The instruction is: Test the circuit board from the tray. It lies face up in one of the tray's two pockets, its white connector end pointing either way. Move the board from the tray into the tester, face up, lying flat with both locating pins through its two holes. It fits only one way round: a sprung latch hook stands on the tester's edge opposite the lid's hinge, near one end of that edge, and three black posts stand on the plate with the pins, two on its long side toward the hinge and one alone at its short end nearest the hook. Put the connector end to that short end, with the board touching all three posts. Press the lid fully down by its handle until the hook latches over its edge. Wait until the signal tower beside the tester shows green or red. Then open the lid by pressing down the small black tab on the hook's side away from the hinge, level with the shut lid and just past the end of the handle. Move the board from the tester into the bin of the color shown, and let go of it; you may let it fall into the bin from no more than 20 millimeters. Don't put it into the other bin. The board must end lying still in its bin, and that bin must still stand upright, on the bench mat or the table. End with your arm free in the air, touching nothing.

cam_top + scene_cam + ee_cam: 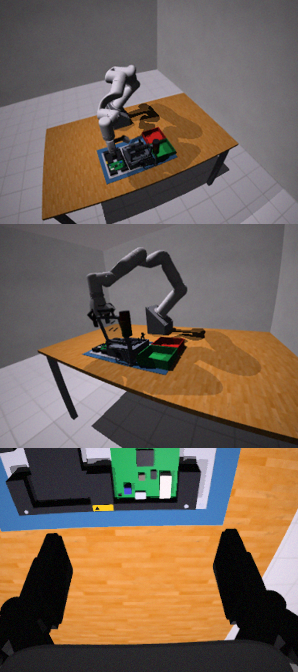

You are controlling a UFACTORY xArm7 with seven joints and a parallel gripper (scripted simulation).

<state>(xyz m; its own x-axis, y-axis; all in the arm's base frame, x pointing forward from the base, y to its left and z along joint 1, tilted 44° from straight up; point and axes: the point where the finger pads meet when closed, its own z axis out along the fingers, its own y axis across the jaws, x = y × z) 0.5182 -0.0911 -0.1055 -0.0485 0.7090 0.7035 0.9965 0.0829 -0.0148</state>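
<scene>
The green circuit board is 150 mm below my hand. The rest, counted from my hand: grey tester plate: 40 mm behind, 170 mm to the left, 100 mm below; tester lid: 80 mm ahead, 170 mm to the left, 10 mm above; green bin: 10 mm behind, 370 mm to the left, 160 mm below.
</scene>
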